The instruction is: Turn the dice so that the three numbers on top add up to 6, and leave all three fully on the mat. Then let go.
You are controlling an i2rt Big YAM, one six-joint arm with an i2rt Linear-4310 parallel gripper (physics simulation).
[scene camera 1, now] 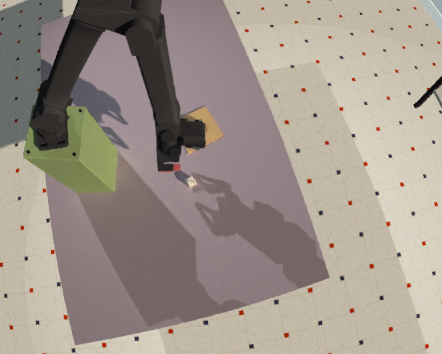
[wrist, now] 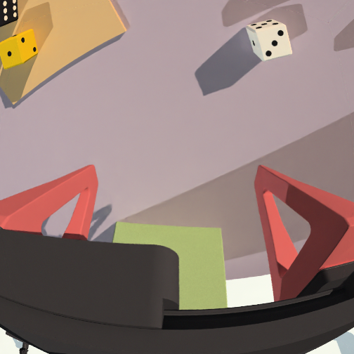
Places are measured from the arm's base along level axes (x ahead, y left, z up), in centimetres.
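Pixels of known places: gripper, fingertip midpoint: point(scene camera 1: 167, 157); arm's base, origin of the base link: point(scene camera 1: 52, 129).
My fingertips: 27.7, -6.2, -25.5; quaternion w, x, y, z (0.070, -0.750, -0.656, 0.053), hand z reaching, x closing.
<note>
Ahead of a thing's pixels: the offset from my fingertips to its top centre, as dx, dy, dz. Level surfaces: height alone.
The white die {+5.4, -7.5, -6.5} point(scene camera 1: 191, 181) point(wrist: 270, 41) lies off the tan mat {+11.8, +11.6, -8.6} point(scene camera 1: 215, 131) point(wrist: 95, 40). In the wrist view it shows a face with three pips in a diagonal, a face with several pips and a narrow face with one. The yellow die point(wrist: 19, 50) is on the mat; its faces show one and two pips. The black die point(wrist: 8, 11), cut by the frame edge, shows a face with several pips. Both are hidden behind the arm in the scene view. My gripper point(scene camera 1: 170, 168) point(wrist: 175, 173) is open and empty, above the surface and beside the white die.
A tall green block point(scene camera 1: 97, 172) point(wrist: 200, 265) stands at the left, with the arm's base on it. The arm reaches over from the top of the scene view. The purple surface {dz -9.1} point(scene camera 1: 240, 100) carries the mat and ends at the speckled floor.
</note>
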